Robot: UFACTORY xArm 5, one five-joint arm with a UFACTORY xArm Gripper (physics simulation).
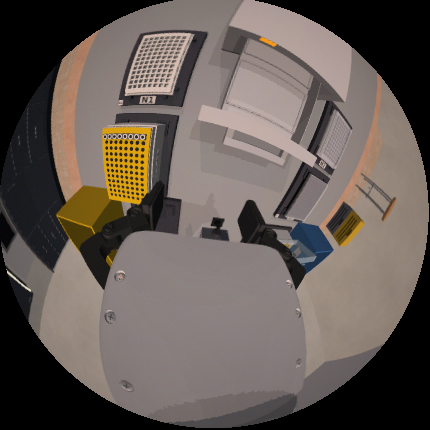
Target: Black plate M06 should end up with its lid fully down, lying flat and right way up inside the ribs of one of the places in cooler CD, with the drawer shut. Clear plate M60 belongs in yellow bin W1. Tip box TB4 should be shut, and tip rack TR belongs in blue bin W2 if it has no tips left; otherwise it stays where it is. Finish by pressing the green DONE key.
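Frame: origin at the arm's base, x left, y back, z up, level; metres.
Seen in the pictures: gripper, fingertip midpoint: (203, 202).
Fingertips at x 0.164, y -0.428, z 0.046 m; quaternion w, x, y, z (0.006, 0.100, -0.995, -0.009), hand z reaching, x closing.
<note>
A point is followed by its place in that frame.
My gripper (203, 202) @[z 0.047, x 0.164, y -0.428 m] is open and empty, its black fingers wide apart. A yellow tip rack (127, 167) @[z -0.010, x 0.276, y -0.404 m] with a row of pale rings at its top end stands over a dark nest, beyond the left finger. Grey cooler housing (295, 42) has its drawer (255, 132) @[z -0.013, x 0.133, y -0.517 m] pulled out at upper right. A yellow bin (90, 205) @[z -0.014, x 0.367, y -0.290 m] is at left, partly behind the left finger; a blue bin (314, 237) @[z -0.017, x -0.217, y -0.409 m] is at right. A clear box (301, 254) @[z 0.048, x -0.088, y -0.390 m] shows partly behind the right finger. Bin and rack names are unreadable. I cannot identify M06, M60 or the green DONE key.
A white gridded plate (159, 64) @[z -0.059, x 0.305, y -0.567 m] lies on the nest marked N1 (147, 100) @[z -0.071, x 0.300, y -0.502 m]. Pale grey plates (334, 139) @[z -0.060, x -0.052, y -0.641 m] (308, 195) @[z -0.055, x -0.086, y -0.488 m] lie on dark nests at right. A small dark device (216, 232) @[z -0.055, x 0.069, y -0.292 m] stands beyond the fingers. A yellow-and-dark crate (346, 224) and a stool (389, 209) are at far right.
</note>
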